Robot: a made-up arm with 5 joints.
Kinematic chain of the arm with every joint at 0, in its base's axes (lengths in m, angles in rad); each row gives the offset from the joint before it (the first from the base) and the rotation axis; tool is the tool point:
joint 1: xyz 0 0 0.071 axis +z
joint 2: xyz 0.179 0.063 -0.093 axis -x
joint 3: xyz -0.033 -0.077 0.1 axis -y
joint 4: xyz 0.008 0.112 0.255 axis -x
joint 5: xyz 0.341 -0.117 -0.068 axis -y
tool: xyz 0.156 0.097 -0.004
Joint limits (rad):
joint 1: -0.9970..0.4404
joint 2: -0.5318..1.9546
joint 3: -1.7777..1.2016
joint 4: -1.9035..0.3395
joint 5: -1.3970..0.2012
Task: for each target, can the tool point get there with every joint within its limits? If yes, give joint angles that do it. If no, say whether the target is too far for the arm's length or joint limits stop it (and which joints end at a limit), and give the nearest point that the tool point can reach.
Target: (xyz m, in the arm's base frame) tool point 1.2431 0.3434 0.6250
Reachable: no: too far | nearest point 0.6923 0.1912 0.3171 | short by 0.649 m
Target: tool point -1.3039 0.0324 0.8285
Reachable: no: too far | nearest point -0.1571 -0.2434 0.5390 | short by 1.215 m
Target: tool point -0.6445 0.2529 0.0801
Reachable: no: joint limits stop it (at a limit: joint 1, joint 3, joint 4, joint 5) | nearest point -0.2881 0.5934 0.1163 | short by 0.494 m
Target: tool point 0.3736 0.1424 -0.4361
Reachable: yes | joints 0.0610 0.3438 -1.5498 -1.5119 -0.5976
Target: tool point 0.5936 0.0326 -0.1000
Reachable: yes | joints 0.0620 1.2990 -0.5923 -0.2632 -0.5969
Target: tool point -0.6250 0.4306 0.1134
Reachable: no: joint limits stop it (at a limit: joint 1, joint 3, joint 4, joint 5) | nearest point -0.2883 0.5939 0.1143 | short by 0.374 m
